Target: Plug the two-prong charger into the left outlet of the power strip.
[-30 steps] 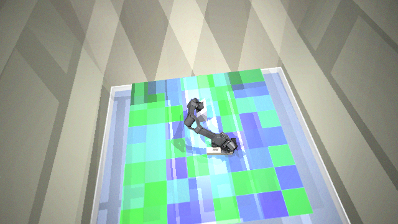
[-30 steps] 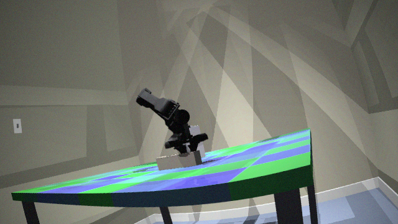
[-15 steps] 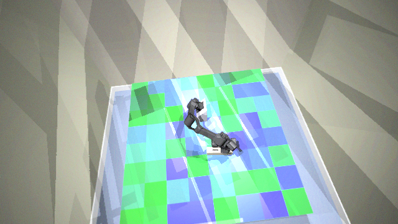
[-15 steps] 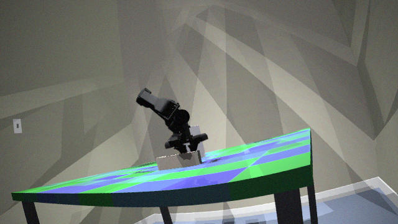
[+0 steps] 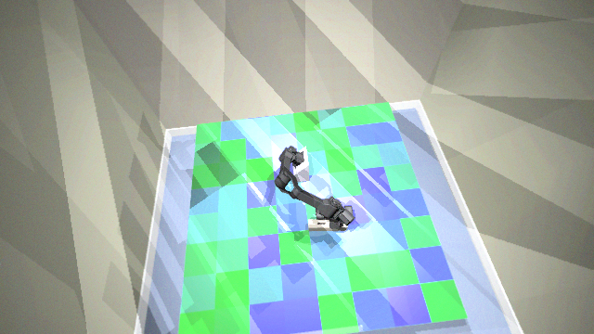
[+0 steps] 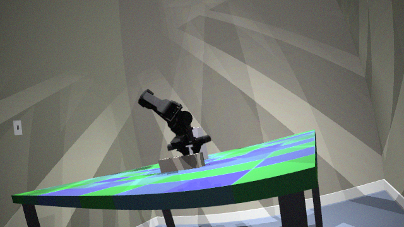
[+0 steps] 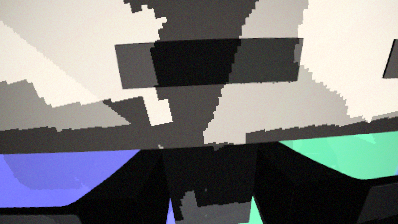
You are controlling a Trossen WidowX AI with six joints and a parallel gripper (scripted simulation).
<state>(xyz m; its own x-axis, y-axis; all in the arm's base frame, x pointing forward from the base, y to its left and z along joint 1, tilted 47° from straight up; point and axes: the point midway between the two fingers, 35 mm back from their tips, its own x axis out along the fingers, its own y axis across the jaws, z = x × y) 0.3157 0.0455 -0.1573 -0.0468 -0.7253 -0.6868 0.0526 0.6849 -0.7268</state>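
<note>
Right now the two-prong charger is 20 mm ahead of my gripper tip and 10 mm above it.
</note>
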